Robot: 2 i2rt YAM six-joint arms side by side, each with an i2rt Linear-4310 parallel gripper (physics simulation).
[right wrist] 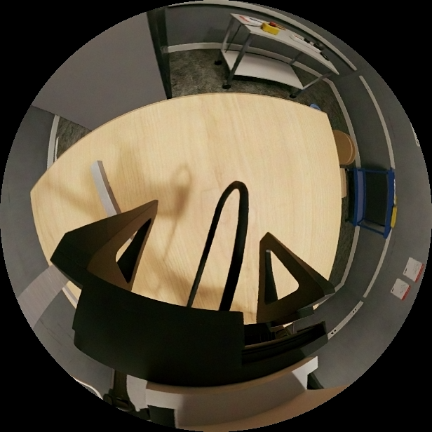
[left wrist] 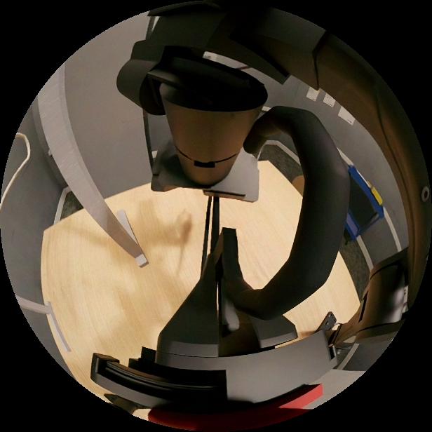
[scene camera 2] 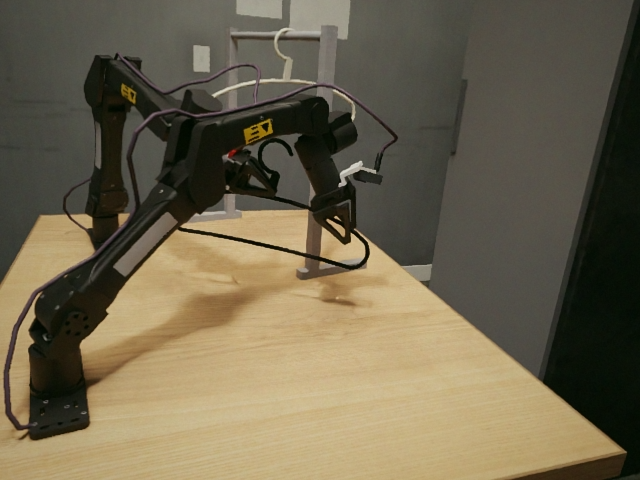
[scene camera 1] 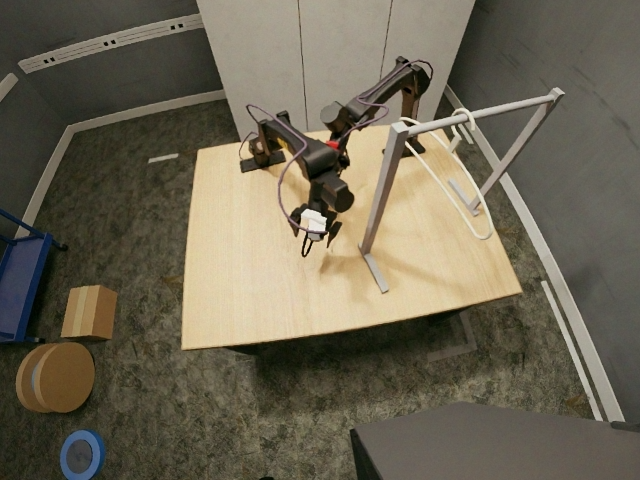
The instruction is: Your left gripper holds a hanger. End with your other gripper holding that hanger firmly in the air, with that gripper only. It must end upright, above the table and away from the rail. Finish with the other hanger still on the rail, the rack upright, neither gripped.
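Frame: origin at the left arm's base, x ahead, y left, z up, level; millimetres.
Seen in the pictures: left gripper, fingertip midpoint: (scene camera 2: 275, 193); right gripper, fingertip midpoint: (scene camera 2: 350, 235) (scene camera 1: 311, 242); left arm's base at its link origin: (scene camera 1: 403, 151); right arm's base at its link origin: (scene camera 2: 58, 390) (scene camera 1: 262, 162).
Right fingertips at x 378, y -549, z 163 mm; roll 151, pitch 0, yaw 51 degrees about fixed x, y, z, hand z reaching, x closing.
Observation:
Offsets run from my right fingertips to a thing's middle. "*": to the spot under its first point. Level surfaces: height alone.
The black hanger (scene camera 1: 305, 251) (scene camera 2: 260, 153) (left wrist: 327, 215) (right wrist: 241, 192) is upright above the table, hook up. My left gripper (scene camera 2: 272, 184) (left wrist: 215, 258) is shut on it just below the hook; the right arm mostly hides this grip in scene camera 1. My right gripper (scene camera 1: 312, 240) (scene camera 2: 347, 233) (right wrist: 214, 222) is open, near the hanger's far end. In the right wrist view the hanger's narrow end runs between its spread fingers. The white hanger @(12 mm ahead, 350 mm left, 268 mm up) (scene camera 1: 454, 143) (scene camera 2: 287, 68) (left wrist: 27, 150) hangs on the rail @(* 10 mm ahead, 480 mm left, 372 mm up) (scene camera 1: 509, 107) (scene camera 2: 253, 35), ungripped.
The grey rack (scene camera 1: 382, 191) (scene camera 2: 326, 56) (left wrist: 75, 165) stands upright, one post close beside the right gripper and the black hanger's end. The wooden table @(163 mm down) (scene camera 1: 232, 289) (scene camera 2: 361, 403) is below. The two arms are close together, the right forearm in front of the left gripper in scene camera 2.

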